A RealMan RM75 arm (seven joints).
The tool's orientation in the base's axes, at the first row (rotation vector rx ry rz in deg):
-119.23 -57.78 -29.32
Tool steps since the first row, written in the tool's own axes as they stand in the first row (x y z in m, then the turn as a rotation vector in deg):
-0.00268 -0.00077 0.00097 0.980 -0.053 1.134
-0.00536 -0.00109 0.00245 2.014 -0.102 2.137
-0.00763 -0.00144 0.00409 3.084 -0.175 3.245
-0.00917 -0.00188 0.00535 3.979 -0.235 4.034
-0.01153 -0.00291 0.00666 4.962 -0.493 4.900
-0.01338 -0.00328 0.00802 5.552 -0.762 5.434
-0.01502 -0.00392 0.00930 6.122 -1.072 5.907
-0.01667 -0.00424 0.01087 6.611 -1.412 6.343
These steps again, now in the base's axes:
-0.00221 -0.00026 -0.00194 0.587 1.377 -0.086
-0.00406 -0.00030 -0.00440 1.206 2.679 -0.057
-0.00567 -0.00001 -0.00670 1.831 4.089 -0.061
-0.00692 0.00039 -0.00826 2.351 5.161 0.023
-0.00914 0.00065 -0.01009 2.769 6.416 0.202
-0.01052 0.00095 -0.01194 2.930 7.227 0.353
-0.01199 0.00139 -0.01348 3.045 7.997 0.549
-0.01320 0.00192 -0.01536 3.085 8.711 0.732

